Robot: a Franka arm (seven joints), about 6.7 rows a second.
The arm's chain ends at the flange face. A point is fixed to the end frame.
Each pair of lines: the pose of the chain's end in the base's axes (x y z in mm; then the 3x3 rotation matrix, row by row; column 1 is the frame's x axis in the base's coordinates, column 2 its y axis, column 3 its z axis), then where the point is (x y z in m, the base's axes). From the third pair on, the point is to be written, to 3 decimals.
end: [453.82, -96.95, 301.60], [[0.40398, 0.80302, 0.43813], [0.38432, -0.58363, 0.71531], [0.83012, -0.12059, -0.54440]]
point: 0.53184 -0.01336 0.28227
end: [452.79, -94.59, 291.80], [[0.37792, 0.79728, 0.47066], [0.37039, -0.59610, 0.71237], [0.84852, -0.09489, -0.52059]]
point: 0.53288 -0.01217 0.27625
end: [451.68, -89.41, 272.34], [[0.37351, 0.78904, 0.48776], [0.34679, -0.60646, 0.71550], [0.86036, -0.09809, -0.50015]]
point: 0.533 -0.008 0.259
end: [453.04, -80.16, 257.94], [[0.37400, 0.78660, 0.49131], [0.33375, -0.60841, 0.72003], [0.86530, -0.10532, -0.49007]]
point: 0.535 0.001 0.246
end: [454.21, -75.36, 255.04], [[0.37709, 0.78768, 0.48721], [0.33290, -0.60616, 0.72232], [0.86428, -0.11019, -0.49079]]
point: 0.536 0.006 0.243
